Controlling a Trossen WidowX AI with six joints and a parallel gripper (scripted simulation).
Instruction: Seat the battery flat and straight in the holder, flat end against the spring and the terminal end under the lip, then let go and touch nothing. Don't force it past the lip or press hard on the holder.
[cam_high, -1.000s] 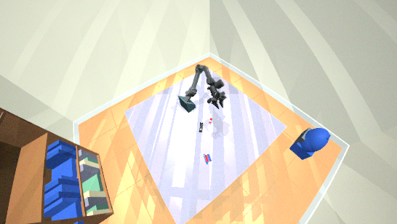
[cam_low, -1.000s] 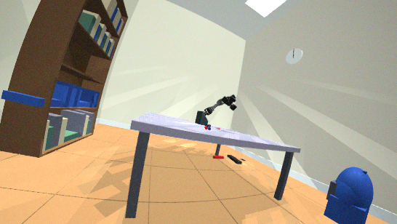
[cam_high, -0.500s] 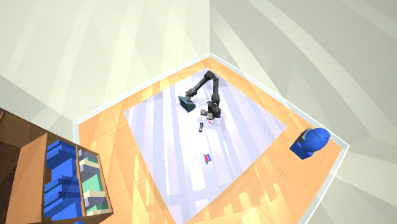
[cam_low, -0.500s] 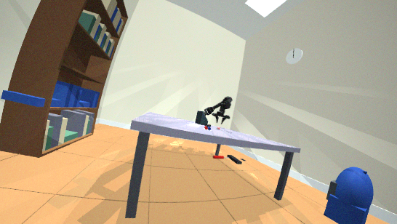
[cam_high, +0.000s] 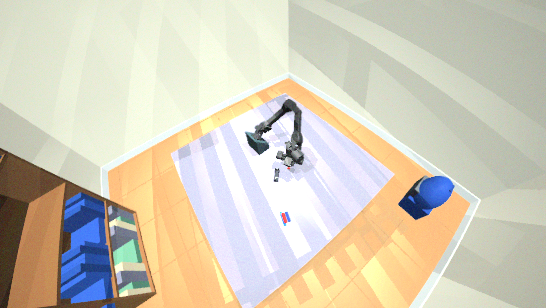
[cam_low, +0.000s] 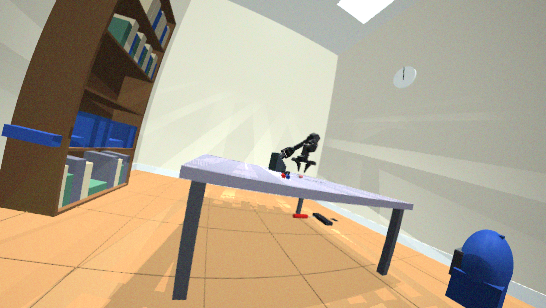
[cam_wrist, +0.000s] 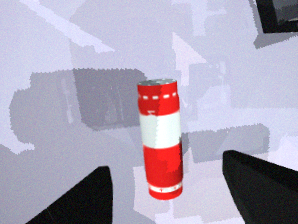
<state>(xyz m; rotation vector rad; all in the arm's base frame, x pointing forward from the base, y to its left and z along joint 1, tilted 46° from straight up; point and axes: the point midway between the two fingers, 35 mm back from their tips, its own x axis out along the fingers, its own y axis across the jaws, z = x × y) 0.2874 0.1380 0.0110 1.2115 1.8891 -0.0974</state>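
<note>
Now: the battery 3 cm below my gripper tip.
</note>
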